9 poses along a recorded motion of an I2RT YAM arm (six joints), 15 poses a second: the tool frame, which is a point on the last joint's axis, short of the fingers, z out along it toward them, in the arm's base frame.
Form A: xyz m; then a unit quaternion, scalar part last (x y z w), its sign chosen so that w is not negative.
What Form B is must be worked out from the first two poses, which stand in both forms.
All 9 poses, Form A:
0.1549 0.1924 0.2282 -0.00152 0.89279 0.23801 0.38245
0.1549 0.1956 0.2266 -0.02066 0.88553 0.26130 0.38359
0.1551 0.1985 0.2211 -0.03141 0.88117 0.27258 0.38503
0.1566 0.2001 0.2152 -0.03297 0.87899 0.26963 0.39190
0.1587 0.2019 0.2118 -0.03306 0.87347 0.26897 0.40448
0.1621 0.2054 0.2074 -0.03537 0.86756 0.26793 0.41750
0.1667 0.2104 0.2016 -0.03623 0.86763 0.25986 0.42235
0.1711 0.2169 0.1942 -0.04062 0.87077 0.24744 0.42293
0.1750 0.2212 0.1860 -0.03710 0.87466 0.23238 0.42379
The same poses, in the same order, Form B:
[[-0.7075 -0.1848 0.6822 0.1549], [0.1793 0.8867 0.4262 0.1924], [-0.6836 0.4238 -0.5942 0.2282], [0 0 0 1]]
[[-0.7049 -0.2371 0.6686 0.1549], [0.1639 0.8626 0.4786 0.1956], [-0.6902 0.4469 -0.5692 0.2266], [0 0 0 1]]
[[-0.7015 -0.2653 0.6614 0.1551], [0.1545 0.8494 0.5046 0.1985], [-0.6957 0.4562 -0.5549 0.2211], [0 0 0 1]]
[[-0.6907 -0.2693 0.6712 0.1566], [0.1534 0.8524 0.4998 0.2001], [-0.7067 0.4482 -0.5474 0.2152], [0 0 0 1]]
[[-0.6706 -0.2753 0.6888 0.1587], [0.1598 0.8531 0.4966 0.2019], [-0.7244 0.4431 -0.5281 0.2118], [0 0 0 1]]
[[-0.6489 -0.2851 0.7055 0.1621], [0.1623 0.8539 0.4944 0.2054], [-0.7434 0.4354 -0.5078 0.2074], [0 0 0 1]]
[[-0.6406 -0.2824 0.7141 0.1667], [0.1566 0.8623 0.4815 0.2104], [-0.7517 0.4203 -0.5082 0.2016], [0 0 0 1]]
[[-0.6390 -0.2800 0.7165 0.1711], [0.1386 0.8742 0.4653 0.2169], [-0.7567 0.3966 -0.5198 0.1942], [0 0 0 1]]
[[-0.6381 -0.2619 0.7241 0.1750], [0.1321 0.8892 0.4380 0.2212], [-0.7586 0.3751 -0.5328 0.1860], [0 0 0 1]]

